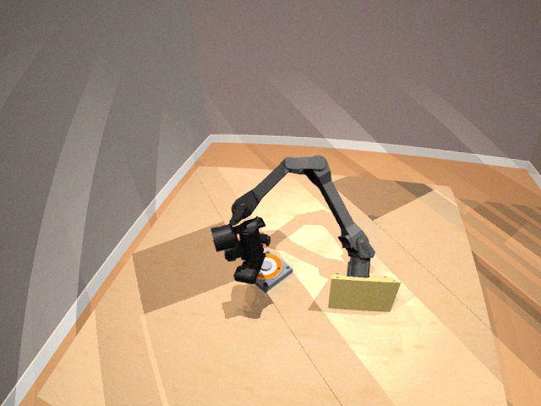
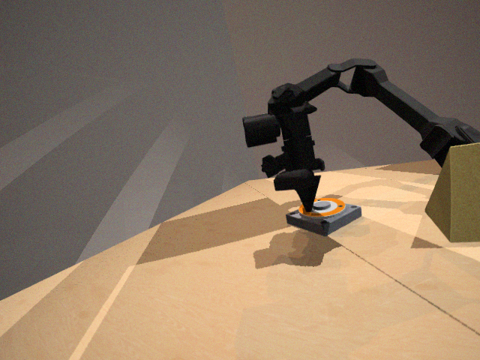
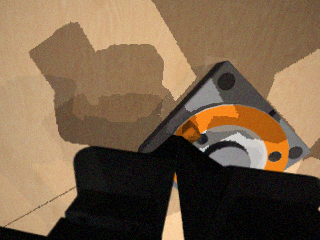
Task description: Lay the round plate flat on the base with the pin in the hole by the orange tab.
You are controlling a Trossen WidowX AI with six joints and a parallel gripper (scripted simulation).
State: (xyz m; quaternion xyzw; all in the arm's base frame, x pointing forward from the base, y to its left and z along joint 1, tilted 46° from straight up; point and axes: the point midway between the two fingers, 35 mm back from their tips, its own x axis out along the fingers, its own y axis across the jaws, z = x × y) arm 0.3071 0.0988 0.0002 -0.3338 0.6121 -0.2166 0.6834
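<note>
Now: gripper tip 30 mm to the left of the round plate. From my gripper tip the other things lie so: base: 10 mm behind, 50 mm to the right, 20 mm below.
</note>
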